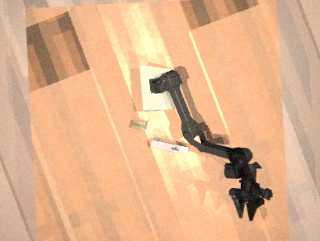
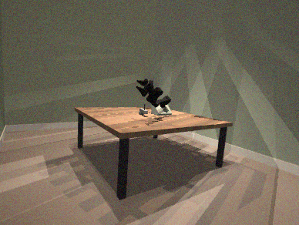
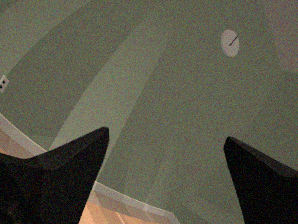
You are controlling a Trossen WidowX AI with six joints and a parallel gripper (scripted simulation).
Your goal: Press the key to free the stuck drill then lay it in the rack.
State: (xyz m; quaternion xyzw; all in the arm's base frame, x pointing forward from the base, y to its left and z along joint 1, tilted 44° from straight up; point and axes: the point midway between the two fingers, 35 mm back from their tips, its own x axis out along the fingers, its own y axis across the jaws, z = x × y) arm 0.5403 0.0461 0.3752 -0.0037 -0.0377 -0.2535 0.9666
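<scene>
My gripper tip is now 29 cm past the drill, 28 cm above it and 27 cm to the left of it. The rest, counted from my gripper tip: small olive block (41 cm behind, 39 cm to the right, 31 cm below); light grey block (29 cm below, 28 cm behind, 25 cm to the right).
</scene>
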